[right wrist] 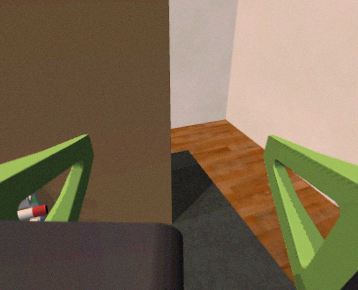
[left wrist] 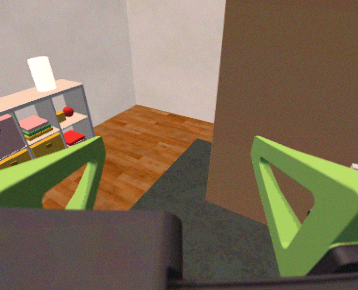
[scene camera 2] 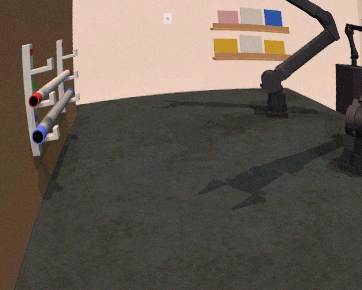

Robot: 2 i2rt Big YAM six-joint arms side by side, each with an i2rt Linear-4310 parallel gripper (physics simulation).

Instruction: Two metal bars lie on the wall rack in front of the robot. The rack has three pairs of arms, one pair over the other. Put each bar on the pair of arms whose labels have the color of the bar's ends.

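Places are measured from the left arm's base along level axes (x ahead, y left, z up), in metres.
Pixels of known places: left gripper, fingertip midpoint: (left wrist: 178, 144); right gripper, fingertip midpoint: (right wrist: 178, 144); left arm's base, origin of the base link: (scene camera 2: 361, 169); right arm's base, origin of the base link: (scene camera 2: 277, 113).
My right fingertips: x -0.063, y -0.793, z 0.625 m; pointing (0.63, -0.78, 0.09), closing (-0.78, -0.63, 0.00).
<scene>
Ahead of a thing's pixels: the offset from my right fingertips to its top centre. "pt": to the spot under its first point. Level surfaces: height alone.
The white wall rack @(pt dx +0.709, dy +0.342, dz -0.315 m) (scene camera 2: 27, 65) is at the left in the scene view, with red labels at its top arms, green at its middle arms and blue at its lowest arms. A grey bar with red ends @(dx +0.588, dy +0.170, dz -0.377 m) (scene camera 2: 52, 85) (right wrist: 39, 210) lies on the middle pair. A grey bar with blue ends @(dx +0.585, dy +0.169, dz -0.447 m) (scene camera 2: 56, 112) lies on the lowest pair. The top pair holds no bar. My left gripper (left wrist: 178, 144) is open and empty, facing the brown wall's edge. My right gripper (right wrist: 178, 144) is open and empty; the red bar end shows through its left finger's opening. Neither gripper shows in the scene view.
The brown wall (scene camera 2: 11, 165) (left wrist: 290, 100) (right wrist: 85, 75) carries the rack. The dark table @(dz -0.625 m) (scene camera 2: 150, 235) stretches before it. My right arm (scene camera 2: 305, 54) stands at the back; my left arm's base (scene camera 2: 353, 150) is at the right edge. A shelf unit with a white lamp (left wrist: 42, 74) stands beyond, at the left.
</scene>
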